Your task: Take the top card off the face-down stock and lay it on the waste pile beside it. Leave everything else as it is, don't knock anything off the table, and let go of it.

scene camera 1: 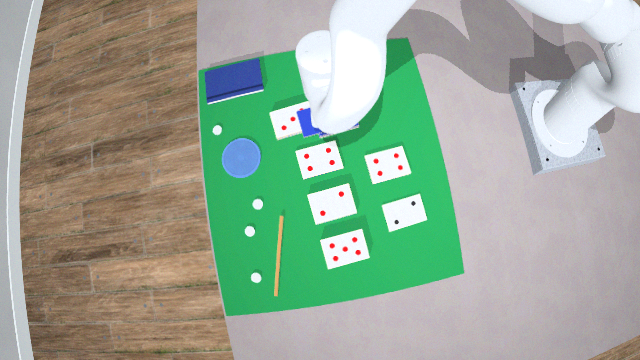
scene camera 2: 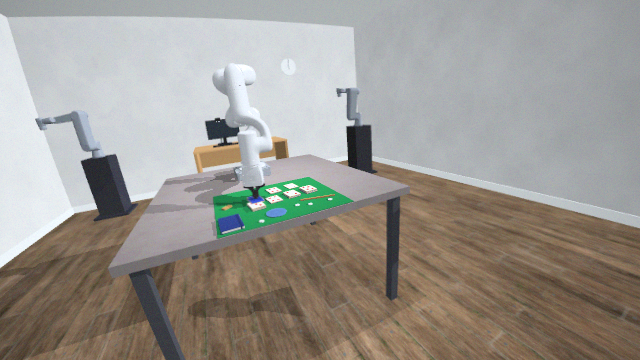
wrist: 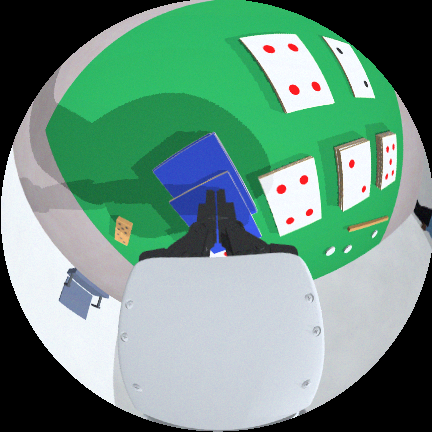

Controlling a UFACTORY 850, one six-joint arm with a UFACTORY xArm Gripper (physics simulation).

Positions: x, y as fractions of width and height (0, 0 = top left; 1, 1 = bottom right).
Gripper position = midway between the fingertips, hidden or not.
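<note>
My gripper (wrist: 0.50, 0.47) is in the scene, along with a blue disc (scene camera 1: 0.38, 0.44) and a dark blue book (scene camera 1: 0.38, 0.22). There's a green mat too, the mat (scene camera 1: 0.67, 0.70) (scene camera 2: 0.37, 0.56) (wrist: 0.35, 0.22) showing in scene camera 1, in scene camera 2 and in the wrist view. As for the disc, the wrist view doesn't show it, since it's hidden by my gripper. The wrist view misses the book as well, hidden by my gripper.
</note>
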